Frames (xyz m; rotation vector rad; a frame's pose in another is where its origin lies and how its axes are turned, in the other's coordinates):
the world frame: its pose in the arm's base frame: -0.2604 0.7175 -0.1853 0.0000 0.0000 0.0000
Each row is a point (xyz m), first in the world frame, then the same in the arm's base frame.
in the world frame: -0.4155 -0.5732 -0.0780
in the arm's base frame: -0.6759 0.1443 -0.2633
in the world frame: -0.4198 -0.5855 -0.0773
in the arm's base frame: -0.6802 0.1320 -0.2626
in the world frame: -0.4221 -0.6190 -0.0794
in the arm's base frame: -0.6825 0.0985 -0.2647
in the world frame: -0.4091 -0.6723 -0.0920
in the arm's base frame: -0.6695 0.0452 -0.2773
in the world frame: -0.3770 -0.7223 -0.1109
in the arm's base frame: -0.6374 -0.0048 -0.2962
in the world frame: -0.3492 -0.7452 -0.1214
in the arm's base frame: -0.6096 -0.0277 -0.3067
